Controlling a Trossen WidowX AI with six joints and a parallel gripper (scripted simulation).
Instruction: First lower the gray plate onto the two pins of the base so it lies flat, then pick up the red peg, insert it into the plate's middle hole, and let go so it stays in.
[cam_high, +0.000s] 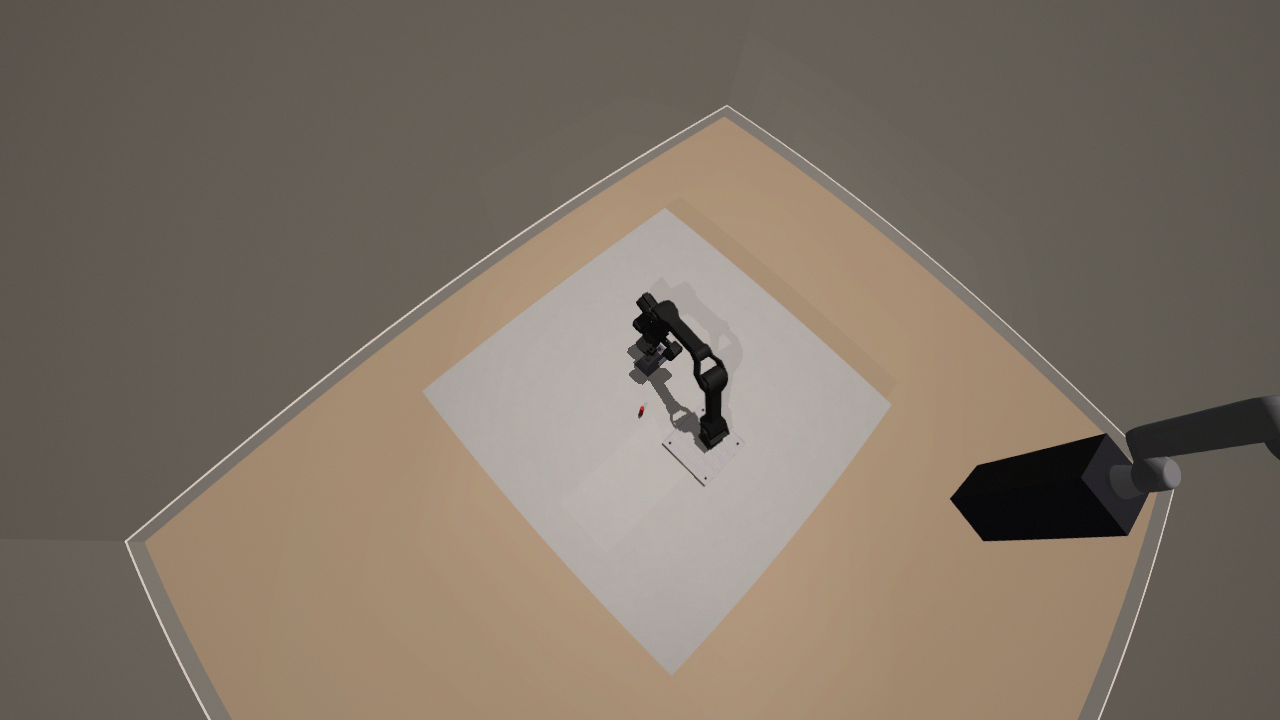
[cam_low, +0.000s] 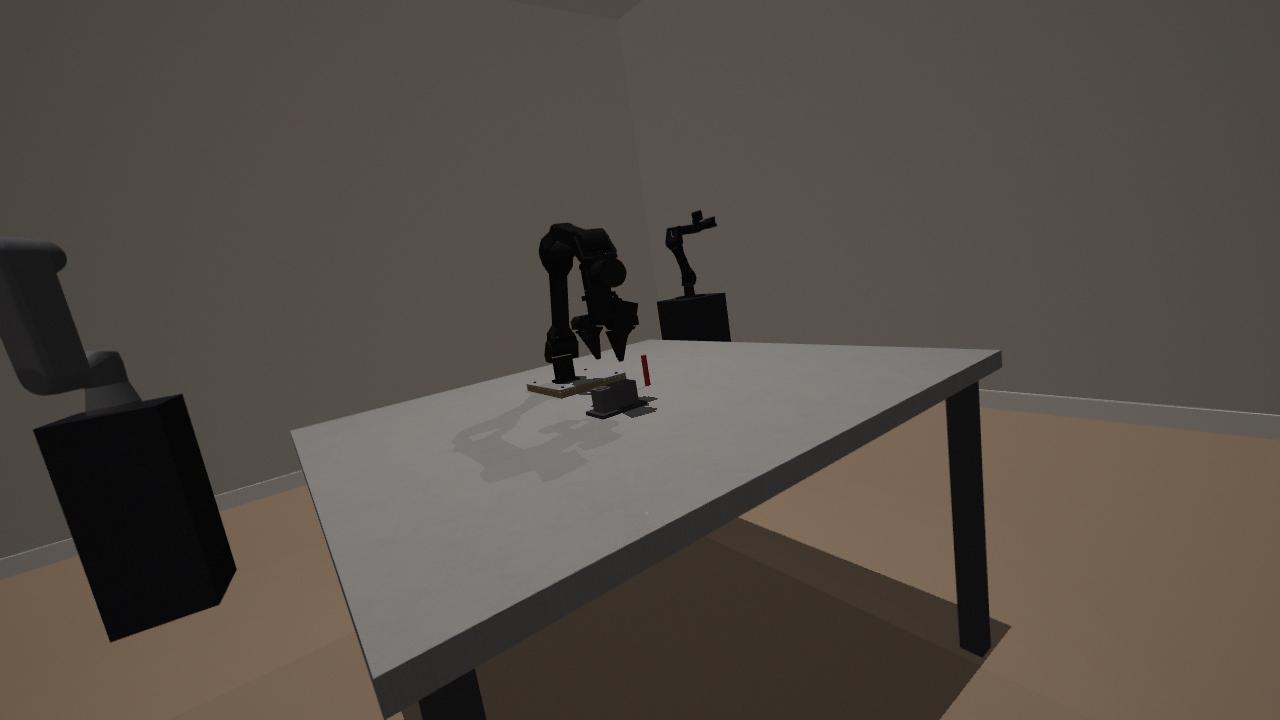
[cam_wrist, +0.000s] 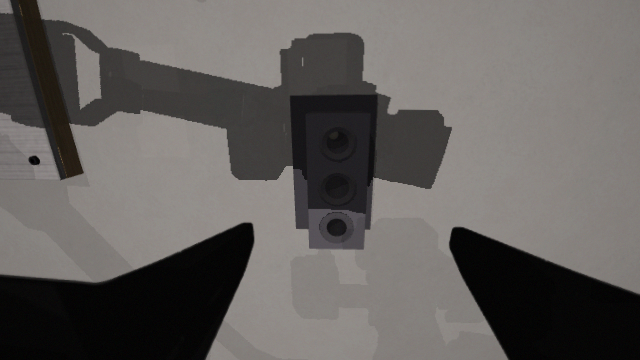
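The red peg is 150 mm behind my gripper tip, 160 mm to the left of it and 70 mm below it. The rest, counted from my gripper tip: gray plate (10 mm behind, 70 mm below); dark base (10 mm behind, 110 mm below).
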